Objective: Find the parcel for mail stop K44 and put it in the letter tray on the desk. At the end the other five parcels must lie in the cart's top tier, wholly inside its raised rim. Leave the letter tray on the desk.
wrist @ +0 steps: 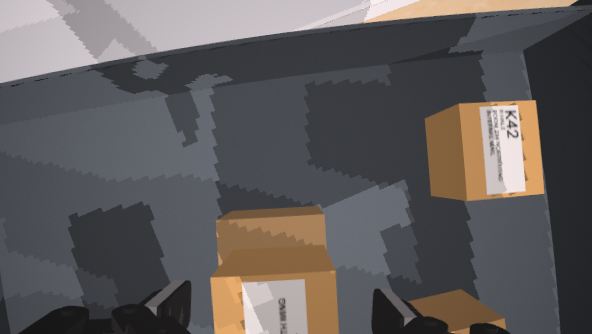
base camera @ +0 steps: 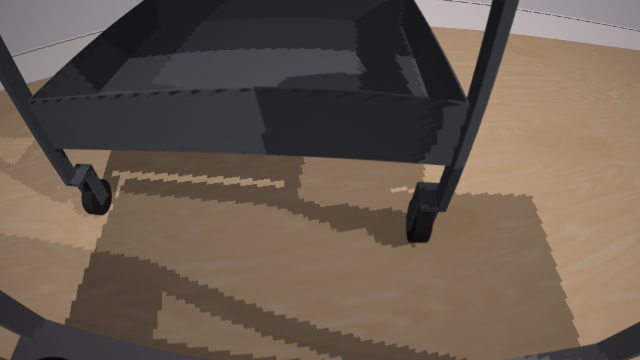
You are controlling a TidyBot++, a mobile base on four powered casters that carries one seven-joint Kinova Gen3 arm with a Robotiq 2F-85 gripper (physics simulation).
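Frame: origin at the arm's base, x left, y back, z up, level; millimetres.
Seen in the pictures: gripper, fingertip midpoint: [wrist: 281,306].
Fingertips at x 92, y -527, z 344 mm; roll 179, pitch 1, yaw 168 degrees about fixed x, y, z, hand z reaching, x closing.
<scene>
Offsets run from my fingertips to a thing's top centre. "spot": to the spot under its first point. Level surfaces: height alone.
In the wrist view, a parcel marked K42 @(dx -138, dy -55, dz -28 mm) [wrist: 504,150] lies near the right end of the cart's top tier @(spot: dx -18, dy -130, dz -47 mm) [wrist: 280,62]. A second parcel @(spot: dx -18, dy -8, dz +21 mm) [wrist: 320,300] shows at the bottom middle; part of its white label shows, but its stop code is out of view. Another parcel @(dx +6, dy +6, dz -28 mm) [wrist: 272,232] shows just behind it, its label hidden. A fourth parcel @(spot: dx -107, dy +43, dz -53 mm) [wrist: 457,307] is partly behind the right finger, its label unseen. My gripper [wrist: 281,306] is open and holds nothing; the second parcel appears between its fingers in the picture. No K44 label, letter tray or desk shows.
In the base view, the cart's lower tier @(spot: dx +71, dy +196, dz -575 mm) [base camera: 150,122] spans the upper part, between a left post [base camera: 25,105] and a right post [base camera: 482,85]. Casters [base camera: 96,197] [base camera: 420,215] stand on the wooden floor @(dz -741 mm) [base camera: 575,125]. A pale wall [base camera: 575,27] stands behind the cart.
</scene>
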